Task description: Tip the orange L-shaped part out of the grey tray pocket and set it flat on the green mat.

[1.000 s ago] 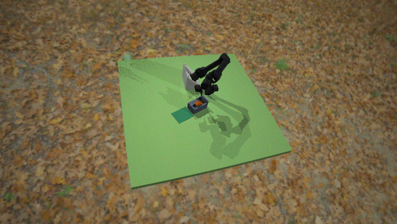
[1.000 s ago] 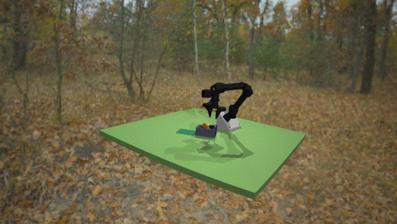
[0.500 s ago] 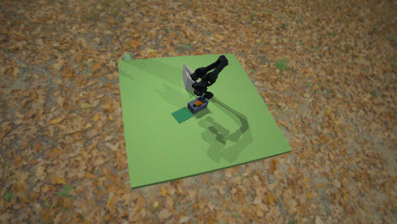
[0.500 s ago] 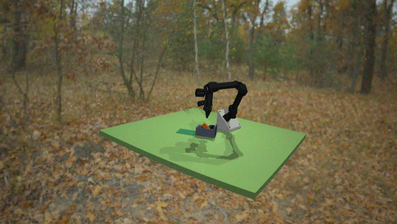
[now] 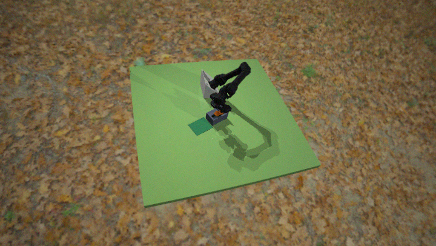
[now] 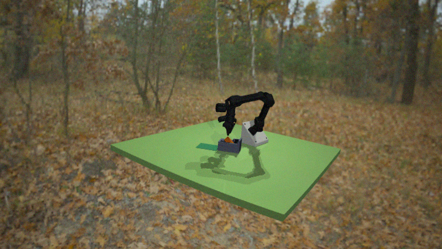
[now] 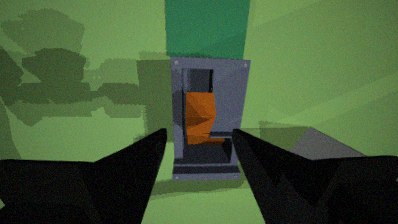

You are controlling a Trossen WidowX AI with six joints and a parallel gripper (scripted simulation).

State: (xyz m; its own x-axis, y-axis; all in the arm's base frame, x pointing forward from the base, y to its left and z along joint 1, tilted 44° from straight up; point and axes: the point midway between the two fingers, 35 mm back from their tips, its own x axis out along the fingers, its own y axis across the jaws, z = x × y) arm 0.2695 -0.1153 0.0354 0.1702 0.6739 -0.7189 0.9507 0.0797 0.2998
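My gripper tip is 3 cm past the orange L-shaped part, 3 cm to the right of it and 8 cm above it. The rest, counted from my gripper tip: small dark green mat 2 cm ahead, 14 cm to the right, 13 cm below.
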